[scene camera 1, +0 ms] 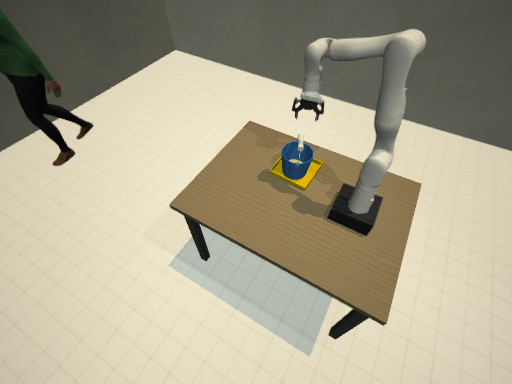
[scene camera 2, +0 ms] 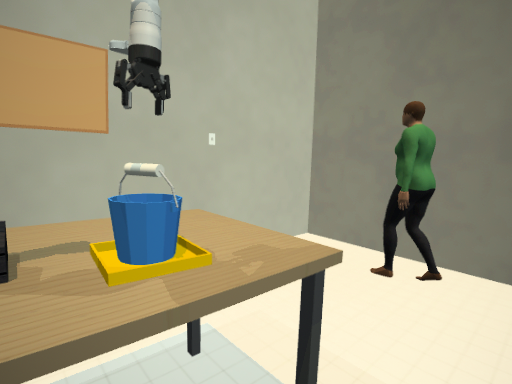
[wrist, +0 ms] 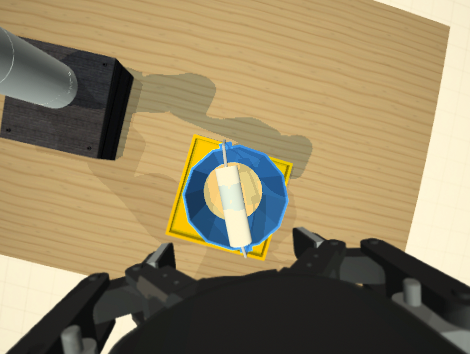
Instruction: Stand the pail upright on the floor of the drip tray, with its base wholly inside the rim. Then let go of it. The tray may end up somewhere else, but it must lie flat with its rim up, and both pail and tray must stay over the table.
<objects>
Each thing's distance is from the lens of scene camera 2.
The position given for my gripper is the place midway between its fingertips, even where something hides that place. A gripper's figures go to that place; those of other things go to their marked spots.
my gripper (scene camera 2: 143, 112): 76 cm
blue pail (scene camera 2: 145, 226): 71 cm
</objects>
